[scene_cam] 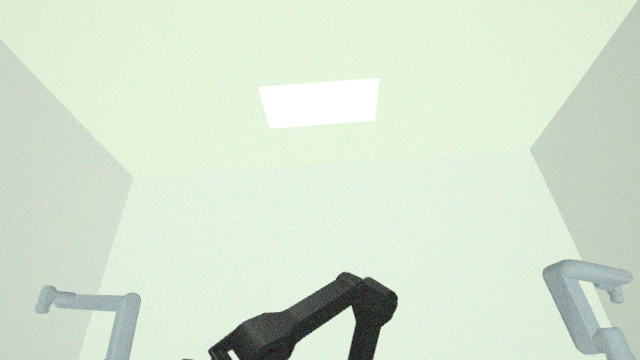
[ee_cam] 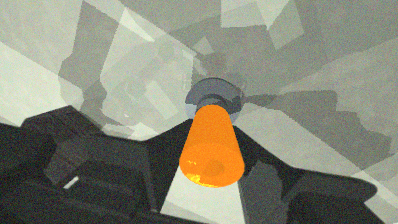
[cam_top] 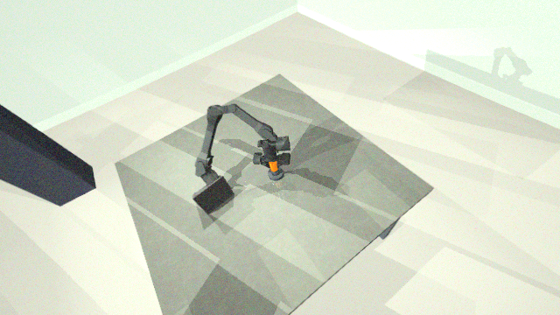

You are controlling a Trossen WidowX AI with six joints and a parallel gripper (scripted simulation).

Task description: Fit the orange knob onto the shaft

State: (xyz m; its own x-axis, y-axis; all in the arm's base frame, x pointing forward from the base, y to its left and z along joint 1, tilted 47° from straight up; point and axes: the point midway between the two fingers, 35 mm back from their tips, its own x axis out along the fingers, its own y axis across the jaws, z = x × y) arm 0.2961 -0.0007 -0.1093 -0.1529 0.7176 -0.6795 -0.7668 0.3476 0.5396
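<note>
Right now my gripper tip is 20 mm below the orange knob. From my gripper tip the other things lie so: round pedestal: 40 mm below.
</note>
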